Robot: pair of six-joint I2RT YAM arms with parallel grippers.
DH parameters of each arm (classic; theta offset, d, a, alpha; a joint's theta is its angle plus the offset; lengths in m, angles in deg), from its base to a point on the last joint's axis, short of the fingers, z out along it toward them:
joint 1: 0 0.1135 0.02 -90
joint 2: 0 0 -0.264 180
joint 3: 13.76 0 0.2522 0
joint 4: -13.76 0 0.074 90
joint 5: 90 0 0 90
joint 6: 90 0.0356 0 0
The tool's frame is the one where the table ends.
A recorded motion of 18 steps. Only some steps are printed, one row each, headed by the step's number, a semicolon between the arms.
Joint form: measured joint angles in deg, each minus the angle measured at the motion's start. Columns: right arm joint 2, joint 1, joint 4, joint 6, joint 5, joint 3; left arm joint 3, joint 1, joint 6, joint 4, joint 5, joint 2.
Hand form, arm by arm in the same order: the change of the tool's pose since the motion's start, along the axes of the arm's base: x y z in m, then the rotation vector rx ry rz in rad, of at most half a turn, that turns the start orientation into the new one. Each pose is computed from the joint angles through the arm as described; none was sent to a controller.
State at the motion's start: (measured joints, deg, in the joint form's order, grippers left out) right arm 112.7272 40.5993 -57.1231 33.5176 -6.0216 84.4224; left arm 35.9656 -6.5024 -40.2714 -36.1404 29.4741 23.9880
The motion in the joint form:
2: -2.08 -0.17 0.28 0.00 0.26 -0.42; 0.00 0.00 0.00 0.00 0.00 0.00
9: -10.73 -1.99 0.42 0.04 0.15 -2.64; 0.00 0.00 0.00 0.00 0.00 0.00
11: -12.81 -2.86 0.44 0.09 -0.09 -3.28; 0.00 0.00 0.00 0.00 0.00 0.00
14: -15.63 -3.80 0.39 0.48 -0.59 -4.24; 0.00 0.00 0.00 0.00 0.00 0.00
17: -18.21 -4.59 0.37 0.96 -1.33 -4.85; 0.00 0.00 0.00 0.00 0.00 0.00
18: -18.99 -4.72 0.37 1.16 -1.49 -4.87; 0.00 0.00 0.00 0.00 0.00 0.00
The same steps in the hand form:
2: -0.0018 -0.0032 0.0110 0.0186 -0.0287 -0.0034; 0.0000 0.0000 0.0000 0.0000 0.0000 0.0000
9: -0.0108 -0.0254 0.0522 0.0927 -0.1160 -0.0358; 0.0000 0.0000 0.0000 0.0000 0.0000 0.0000
11: -0.0123 -0.0331 0.0610 0.1112 -0.1336 -0.0511; 0.0000 0.0000 0.0000 0.0000 0.0000 0.0000
14: -0.0162 -0.0427 0.0720 0.1371 -0.1525 -0.0724; 0.0000 0.0000 0.0000 0.0000 0.0000 0.0000
17: -0.0201 -0.0507 0.0831 0.1679 -0.1704 -0.0915; 0.0000 0.0000 0.0000 0.0000 0.0000 0.0000
18: -0.0215 -0.0525 0.0872 0.1784 -0.1785 -0.0963; 0.0000 0.0000 0.0000 0.0000 0.0000 0.0000

